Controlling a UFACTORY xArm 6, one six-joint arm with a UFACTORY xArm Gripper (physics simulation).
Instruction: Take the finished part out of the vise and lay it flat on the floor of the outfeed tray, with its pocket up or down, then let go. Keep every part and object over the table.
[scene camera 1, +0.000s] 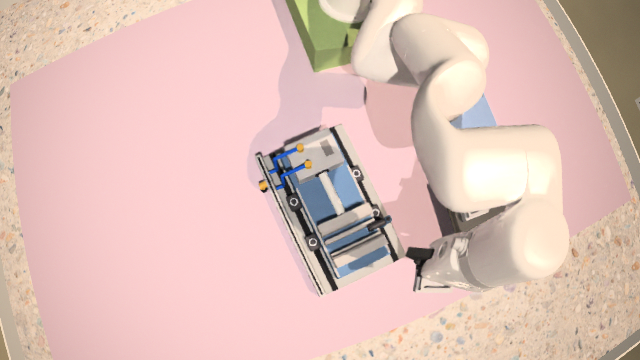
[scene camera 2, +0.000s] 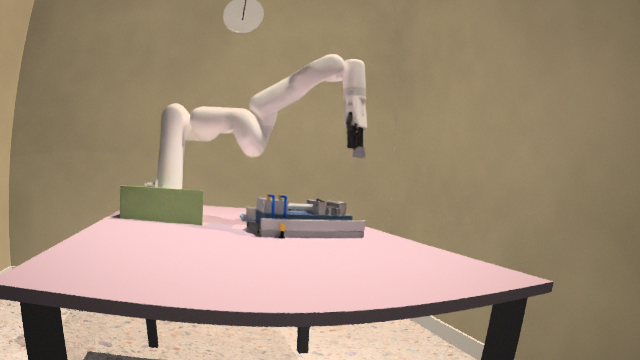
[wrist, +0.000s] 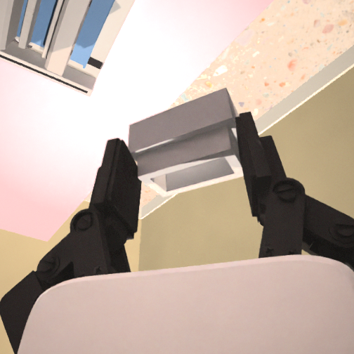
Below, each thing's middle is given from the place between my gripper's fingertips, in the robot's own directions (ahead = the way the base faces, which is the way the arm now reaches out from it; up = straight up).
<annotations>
Now: hand 18 cm past the grey vise base (scene camera 1: 292, 216), 9 cm to the left of it and 25 cm above it. Also, from my hand: light blue board (scene camera 1: 480, 115): 24 cm behind, 26 cm to the left, 26 cm below.
</annotations>
